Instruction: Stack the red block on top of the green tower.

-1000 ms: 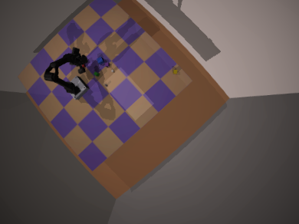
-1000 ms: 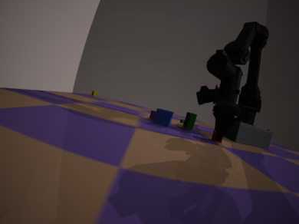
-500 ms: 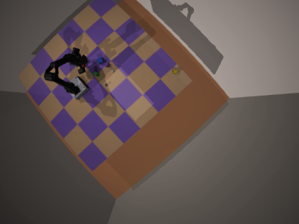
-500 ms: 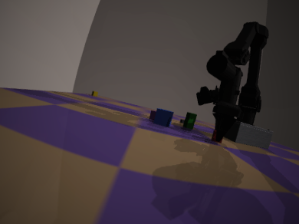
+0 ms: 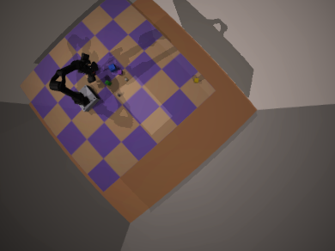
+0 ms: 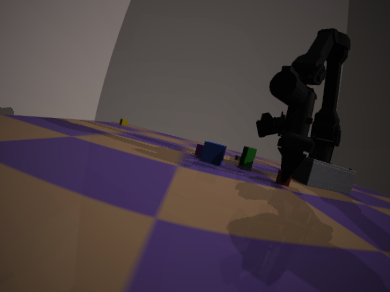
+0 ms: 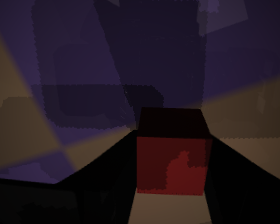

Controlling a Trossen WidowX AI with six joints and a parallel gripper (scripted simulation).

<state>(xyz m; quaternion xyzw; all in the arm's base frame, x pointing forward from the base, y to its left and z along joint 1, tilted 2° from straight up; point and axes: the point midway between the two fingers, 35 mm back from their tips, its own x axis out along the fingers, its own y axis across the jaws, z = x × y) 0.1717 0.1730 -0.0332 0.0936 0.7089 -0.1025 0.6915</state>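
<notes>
My gripper tip is 16 cm short of the blue block, 7 cm to the left of it and 2 cm below it. The rest, counted from my gripper tip: yellow block (65 cm ahead, 57 cm to the right, 1 cm above); then red block (1 cm above); then small purple block (19 cm ahead, 14 cm to the right, 1 cm above).
</notes>
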